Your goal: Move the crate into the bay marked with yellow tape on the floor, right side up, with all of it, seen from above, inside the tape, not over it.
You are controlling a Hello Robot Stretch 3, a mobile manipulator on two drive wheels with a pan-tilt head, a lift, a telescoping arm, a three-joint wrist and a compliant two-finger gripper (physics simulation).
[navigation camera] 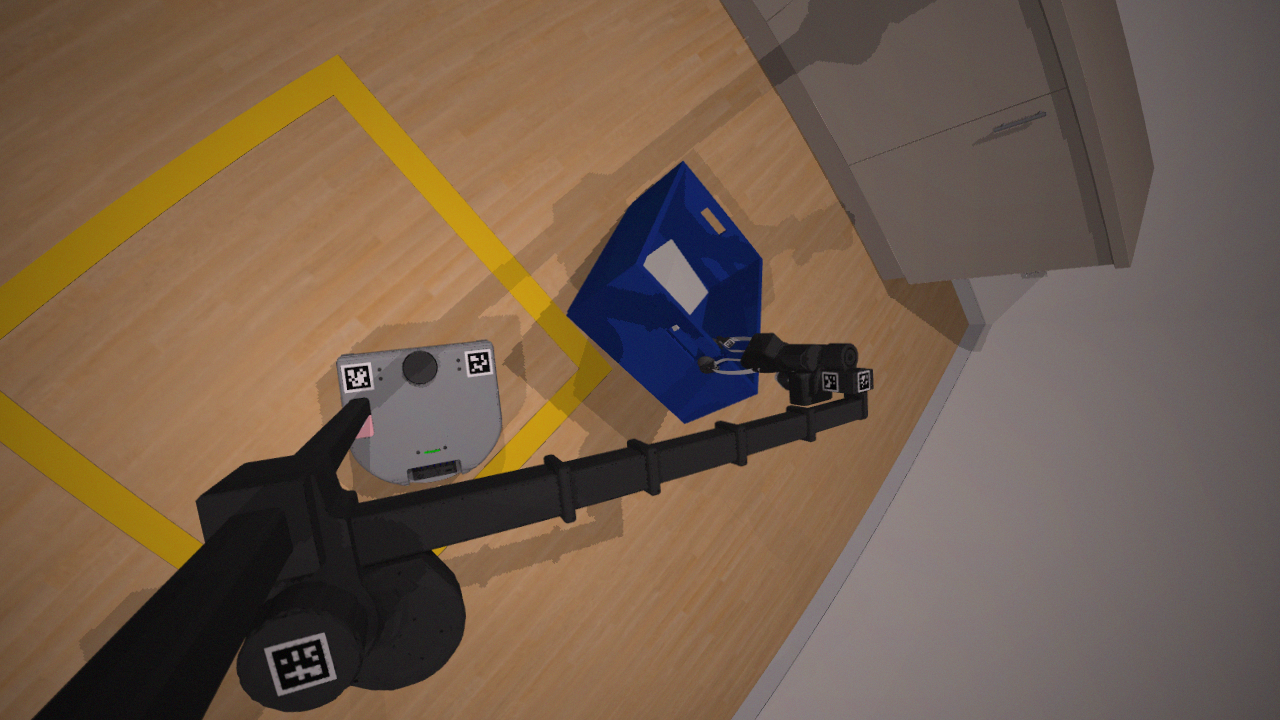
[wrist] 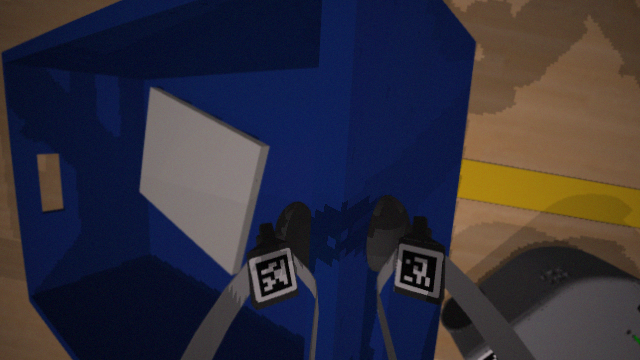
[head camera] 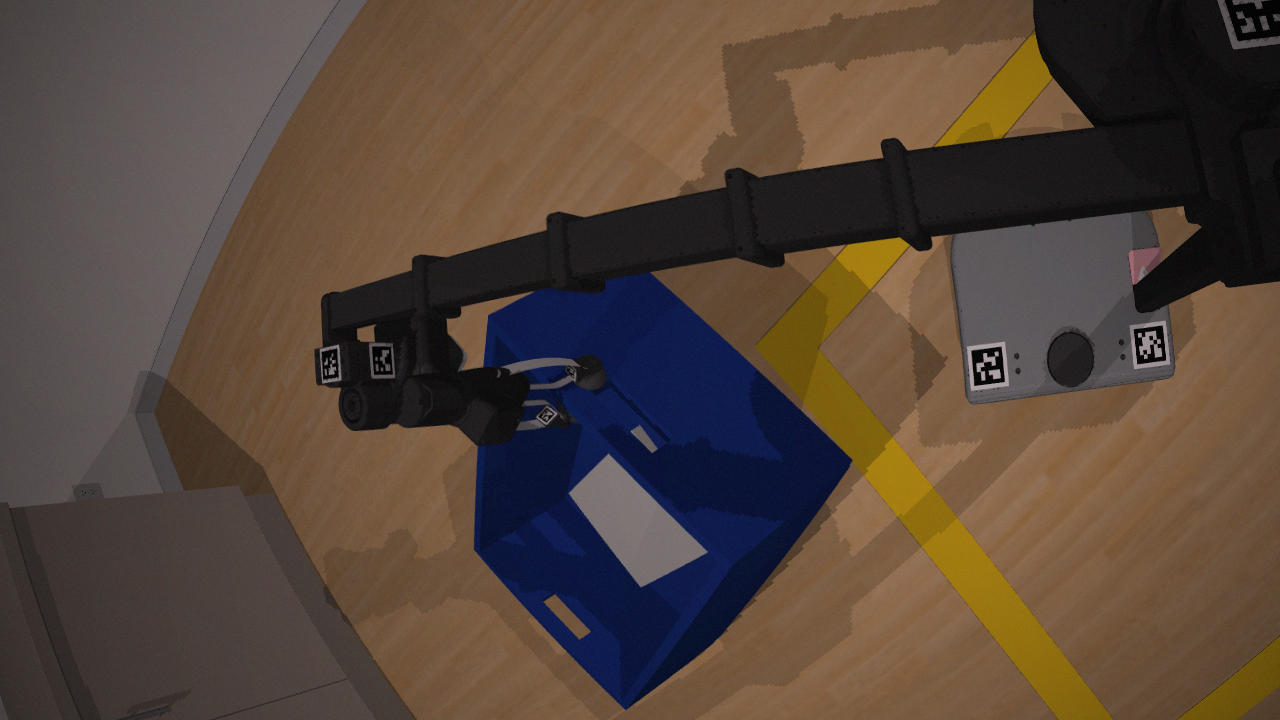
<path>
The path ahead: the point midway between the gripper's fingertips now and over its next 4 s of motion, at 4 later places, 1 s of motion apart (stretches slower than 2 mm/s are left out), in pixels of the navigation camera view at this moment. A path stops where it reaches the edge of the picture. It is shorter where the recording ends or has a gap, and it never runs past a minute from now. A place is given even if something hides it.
My gripper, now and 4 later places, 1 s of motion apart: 706,354; 701,331; 698,284; 694,237; 691,192
</path>
